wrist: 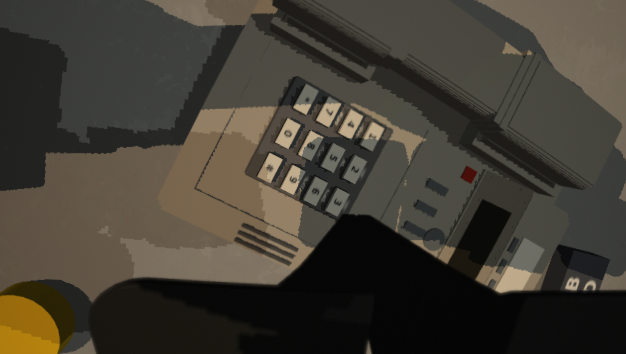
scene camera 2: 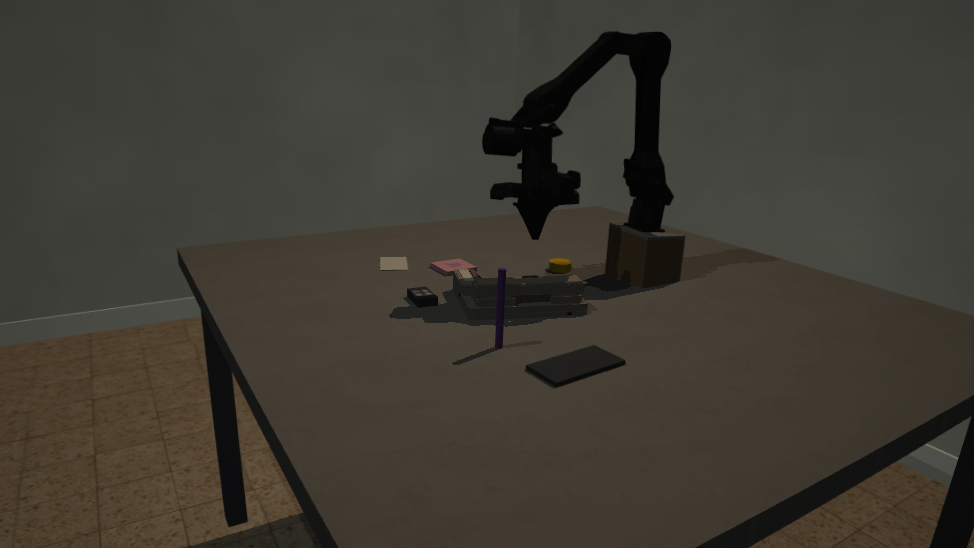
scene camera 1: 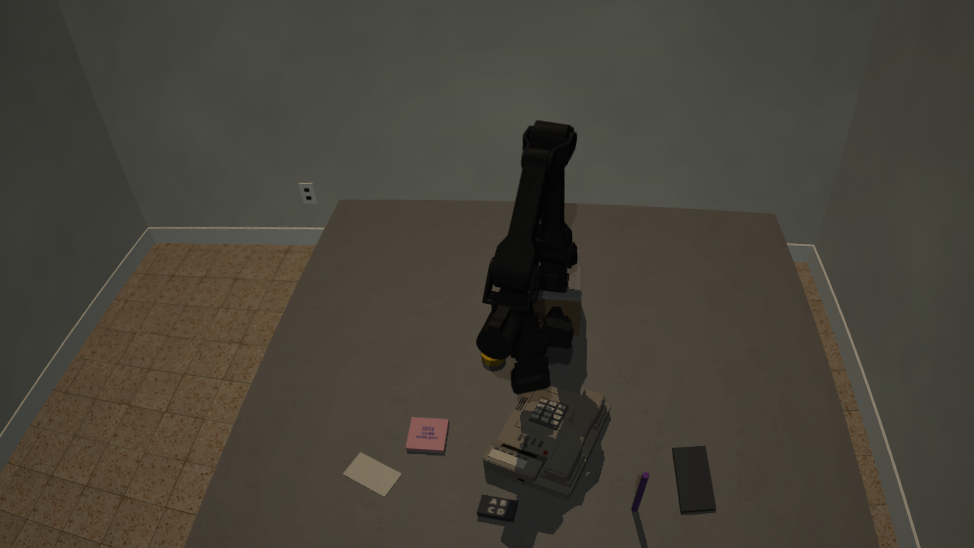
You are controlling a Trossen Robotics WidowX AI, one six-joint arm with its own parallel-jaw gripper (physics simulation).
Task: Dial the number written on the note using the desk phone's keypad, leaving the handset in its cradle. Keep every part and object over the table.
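Frame: origin at the arm's base, x up, y back, z right, level; centimetres.
Seen in the pictures: gripper, fingertip midpoint: [wrist: 354, 228] [scene camera 2: 535, 239]; arm's base at its link origin: [scene camera 2: 644, 228] [scene camera 1: 552, 282].
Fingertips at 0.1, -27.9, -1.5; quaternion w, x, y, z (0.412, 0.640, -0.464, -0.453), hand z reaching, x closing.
Note:
Offsets run from my fingertips to a thing's top centre, as dx, dy, dz.
The desk phone {-6.8, -4.9, -2.7} [scene camera 1: 507, 432] [scene camera 2: 524, 310] [wrist: 215, 170] sits on the table, its handset {-5.0, -5.7, -7.9} [scene camera 1: 578, 443] [wrist: 555, 125] lying in the cradle. Its keypad {-8.0, -0.7, -1.7} [scene camera 1: 548, 413] [wrist: 333, 157] shows digits in the wrist view, partly shaded. My gripper [scene camera 1: 531, 388] [scene camera 2: 535, 236] [wrist: 354, 228] is shut and empty, pointing down above the phone with a gap below the fingertips. In the wrist view the tips overlap the keypad's edge beside the 3 key. The pink note {-10.1, -7.9, +20.5} [scene camera 1: 427, 434] [scene camera 2: 452, 266] lies beside the phone; its blue writing is too small to read.
A cream paper {-10.9, -18.9, +28.7} [scene camera 1: 371, 473] [scene camera 2: 393, 263], a black ABCD block {-9.4, -21.6, +3.9} [scene camera 1: 497, 507] [scene camera 2: 422, 296] [wrist: 575, 272], a yellow disc {-9.1, +14.3, +12.2} [scene camera 1: 493, 361] [scene camera 2: 559, 266] [wrist: 25, 325], an upright purple stick {+2.0, -18.0, -20.5} [scene camera 1: 640, 492] [scene camera 2: 500, 306] and a dark flat slab {-10.3, -10.6, -31.2} [scene camera 1: 693, 479] [scene camera 2: 575, 366] surround the phone.

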